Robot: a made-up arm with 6 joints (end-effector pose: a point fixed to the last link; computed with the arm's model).
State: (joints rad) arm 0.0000 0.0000 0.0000 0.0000 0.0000 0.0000
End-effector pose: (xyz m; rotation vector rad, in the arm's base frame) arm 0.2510 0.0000 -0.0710 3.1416 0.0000 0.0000
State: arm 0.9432 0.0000 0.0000 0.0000 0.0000 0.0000
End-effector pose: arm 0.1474 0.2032 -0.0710 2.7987 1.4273 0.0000
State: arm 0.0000 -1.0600 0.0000 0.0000 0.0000 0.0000
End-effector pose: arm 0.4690 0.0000 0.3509 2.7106 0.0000 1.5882
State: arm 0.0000 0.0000 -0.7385 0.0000 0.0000 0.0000
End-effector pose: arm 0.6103 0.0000 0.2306 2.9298 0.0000 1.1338
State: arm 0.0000 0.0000 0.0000 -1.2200 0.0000 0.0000
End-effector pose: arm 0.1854 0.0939 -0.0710 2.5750 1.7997 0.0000
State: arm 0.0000 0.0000 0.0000 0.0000 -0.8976 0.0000
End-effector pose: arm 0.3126 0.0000 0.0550 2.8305 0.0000 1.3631
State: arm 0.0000 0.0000 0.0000 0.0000 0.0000 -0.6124
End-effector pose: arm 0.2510 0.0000 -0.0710 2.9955 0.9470 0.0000
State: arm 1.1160 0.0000 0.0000 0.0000 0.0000 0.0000
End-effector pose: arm 0.1103 0.2255 -0.0710 2.6651 1.6634 0.0000
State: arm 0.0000 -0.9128 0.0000 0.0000 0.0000 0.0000
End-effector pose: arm 0.4676 0.0000 0.2818 2.8200 0.0000 1.3846
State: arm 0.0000 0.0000 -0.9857 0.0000 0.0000 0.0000
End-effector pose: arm 0.6697 0.0000 0.3794 2.7677 0.0000 1.4864
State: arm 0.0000 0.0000 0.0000 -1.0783 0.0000 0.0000
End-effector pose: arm 0.1983 0.0881 -0.0710 2.6959 1.6129 0.0000
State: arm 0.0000 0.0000 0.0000 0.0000 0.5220 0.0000
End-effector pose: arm 0.1744 0.0000 -0.1040 3.0352 0.0000 -0.8107
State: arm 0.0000 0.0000 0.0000 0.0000 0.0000 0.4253
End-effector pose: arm 0.2510 0.0000 -0.0710 3.0708 -0.6630 0.0000
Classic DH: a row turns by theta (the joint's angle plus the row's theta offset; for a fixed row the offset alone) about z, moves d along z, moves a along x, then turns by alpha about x. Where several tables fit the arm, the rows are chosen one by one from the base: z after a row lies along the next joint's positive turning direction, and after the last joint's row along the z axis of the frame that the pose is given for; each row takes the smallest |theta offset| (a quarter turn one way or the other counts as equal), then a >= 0, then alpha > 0; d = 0 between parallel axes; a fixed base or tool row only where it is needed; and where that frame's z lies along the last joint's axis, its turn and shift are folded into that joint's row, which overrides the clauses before.
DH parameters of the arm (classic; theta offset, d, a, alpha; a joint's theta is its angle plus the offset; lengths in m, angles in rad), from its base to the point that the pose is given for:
joint 1: 0 0.326 0 -1.5708
joint 2: -1.3849 0 0.2218 0
joint 3: 1.3849 0 0.11 -1.5708
joint 4: 0 0.488 0 1.5708
joint 5: 0 0 0.1 -1.5708
joint 6: 0 0.127 0 0

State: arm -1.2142 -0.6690 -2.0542 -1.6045 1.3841 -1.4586
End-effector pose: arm -0.0852 -0.0754 1.1258 1.3667 -0.6224 -1.2198
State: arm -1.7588 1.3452 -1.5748 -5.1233 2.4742 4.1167
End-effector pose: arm 0.0724 -0.3905 -0.0928 -0.9204 0.1046 -1.8980
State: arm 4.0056 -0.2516 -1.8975 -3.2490 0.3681 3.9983
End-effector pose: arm -0.3216 -0.3687 0.9510 0.0792 -0.6961 1.5739
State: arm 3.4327 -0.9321 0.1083 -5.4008 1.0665 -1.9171
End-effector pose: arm -0.3351 -0.1511 0.1075 1.9513 -1.7760 0.8988
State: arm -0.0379 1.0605 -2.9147 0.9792 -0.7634 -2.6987
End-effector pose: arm 0.6393 -0.1572 0.7308 0.9593 0.2723 0.8849
